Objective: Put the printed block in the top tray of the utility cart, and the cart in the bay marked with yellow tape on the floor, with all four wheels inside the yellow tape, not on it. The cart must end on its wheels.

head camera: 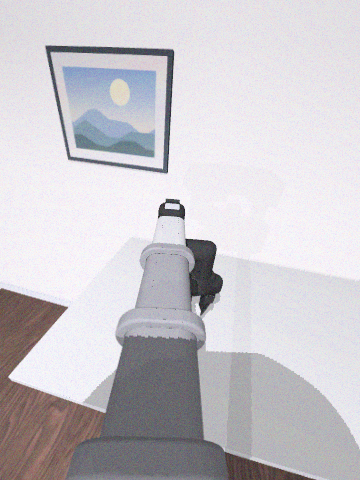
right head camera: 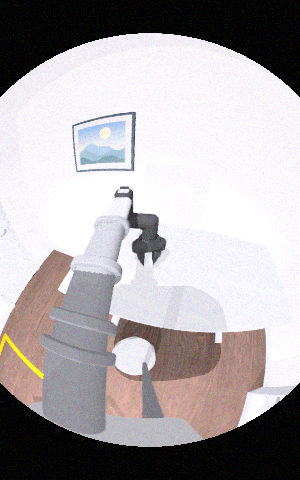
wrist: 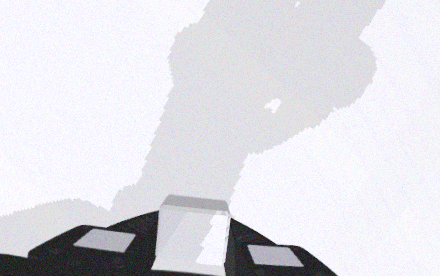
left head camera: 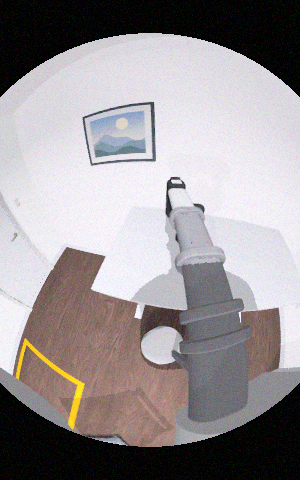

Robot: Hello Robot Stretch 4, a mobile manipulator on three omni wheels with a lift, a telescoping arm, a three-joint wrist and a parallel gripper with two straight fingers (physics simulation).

Scene:
same spot on framed picture: [left head camera: 122, 133] = [head camera: 121, 115]
same spot on white table: [wrist: 311, 127] = [head camera: 210, 310]

